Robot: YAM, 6 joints.
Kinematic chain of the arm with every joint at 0, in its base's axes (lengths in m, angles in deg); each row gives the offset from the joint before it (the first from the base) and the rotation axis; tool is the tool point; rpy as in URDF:
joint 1: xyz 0 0 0.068 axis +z
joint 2: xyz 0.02 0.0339 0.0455 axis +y
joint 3: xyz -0.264 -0.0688 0 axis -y
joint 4: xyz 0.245 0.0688 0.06 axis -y
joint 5: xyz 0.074 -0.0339 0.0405 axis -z
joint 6: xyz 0.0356 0 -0.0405 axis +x
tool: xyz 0 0 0 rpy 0 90 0
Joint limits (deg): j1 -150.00..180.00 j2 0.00..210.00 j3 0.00..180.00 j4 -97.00..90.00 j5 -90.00..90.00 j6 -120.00..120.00
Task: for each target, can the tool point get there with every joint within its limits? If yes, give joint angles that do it. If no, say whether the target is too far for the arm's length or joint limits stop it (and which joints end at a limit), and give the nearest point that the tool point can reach.
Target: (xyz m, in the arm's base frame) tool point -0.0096 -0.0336 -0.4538
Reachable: no: joint limits stop it (at a limit: joint 2) | nearest point -0.0245 -0.0858 -0.3433 | short by 0.123 m
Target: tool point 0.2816 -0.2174 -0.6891
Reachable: no: too far | nearest point 0.2420 -0.1868 -0.3758 | short by 0.317 m
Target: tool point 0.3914 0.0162 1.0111
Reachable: no: too far | nearest point 0.2592 0.0107 0.6917 | short by 0.346 m
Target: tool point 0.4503 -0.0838 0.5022
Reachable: yes | joints -13.32 116.85 131.33 4.88 -38.51 -43.59
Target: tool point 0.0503 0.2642 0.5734
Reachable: yes | joints -106.21 27.29 104.76 41.36 45.65 -66.54
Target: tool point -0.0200 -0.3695 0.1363
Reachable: yes | joints -92.20 106.28 56.32 1.53 9.31 -85.35
